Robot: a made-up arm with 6 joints.
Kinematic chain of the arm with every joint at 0, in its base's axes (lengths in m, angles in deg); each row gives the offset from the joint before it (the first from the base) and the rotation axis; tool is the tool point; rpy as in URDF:
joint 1: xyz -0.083 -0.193 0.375 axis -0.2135 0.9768 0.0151
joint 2: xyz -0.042 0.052 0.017 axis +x
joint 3: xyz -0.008 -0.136 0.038 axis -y
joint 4: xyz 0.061 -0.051 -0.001 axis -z
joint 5: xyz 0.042 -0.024 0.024 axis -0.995 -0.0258 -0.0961
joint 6: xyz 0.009 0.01 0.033 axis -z
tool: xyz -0.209 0.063 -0.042 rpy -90 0 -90
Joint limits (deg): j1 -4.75..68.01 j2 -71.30..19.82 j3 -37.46..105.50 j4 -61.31..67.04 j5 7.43..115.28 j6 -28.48..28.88
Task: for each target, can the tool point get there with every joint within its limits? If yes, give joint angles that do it. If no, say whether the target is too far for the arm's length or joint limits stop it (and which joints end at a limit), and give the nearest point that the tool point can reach.
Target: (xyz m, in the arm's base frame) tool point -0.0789 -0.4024 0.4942
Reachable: yes | joints 47.02 -17.89 22.50 -44.00 66.03 4.13
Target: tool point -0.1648 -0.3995 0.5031
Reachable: yes | joints 10.46 -22.68 42.34 -26.03 89.55 -17.84
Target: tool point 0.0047 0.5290 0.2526
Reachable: no: too far | nearest point -0.0195 0.0448 0.3987 | short by 0.506 m
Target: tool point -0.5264 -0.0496 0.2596
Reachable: no: joint limits stop it (at a limit: joint 2, joint 3, joint 4, joint 6) | nearest point -0.2565 -0.2358 0.3221 | short by 0.334 m
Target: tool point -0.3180 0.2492 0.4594
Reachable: no: joint limits stop it (at a limit: joint 1, joint 2, joint 3, joint 4, joint 5, joint 6) | nearest point -0.1750 0.0212 0.4868 | short by 0.271 m
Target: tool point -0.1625 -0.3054 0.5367
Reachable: yes | joints 36.11 -1.67 -11.20 7.63 80.65 -16.81
